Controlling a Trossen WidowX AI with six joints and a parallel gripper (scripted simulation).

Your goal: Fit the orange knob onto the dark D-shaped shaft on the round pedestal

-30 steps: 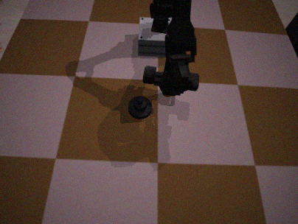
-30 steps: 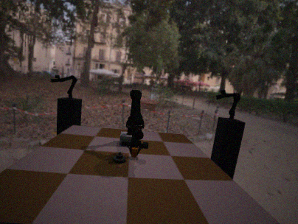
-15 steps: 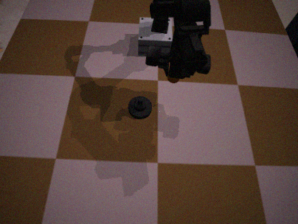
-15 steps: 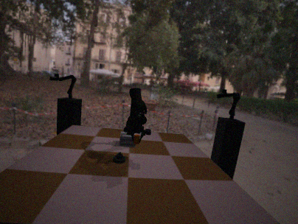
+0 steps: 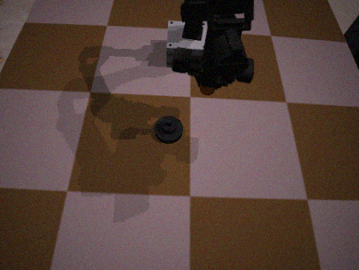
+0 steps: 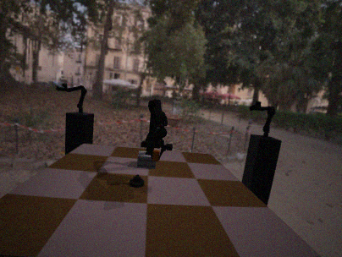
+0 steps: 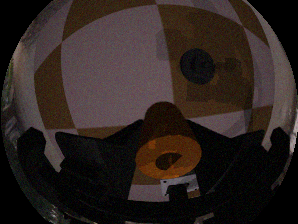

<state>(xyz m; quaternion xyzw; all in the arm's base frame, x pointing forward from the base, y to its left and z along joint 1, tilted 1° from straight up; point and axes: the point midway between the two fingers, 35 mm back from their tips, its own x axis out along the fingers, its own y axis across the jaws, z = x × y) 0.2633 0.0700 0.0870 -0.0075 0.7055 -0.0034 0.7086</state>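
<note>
The dark round pedestal lies 70 mm ahead of my gripper tip, 90 mm to the right of it and 110 mm below it. Round my gripper tip: orange knob (20 mm above).
</note>
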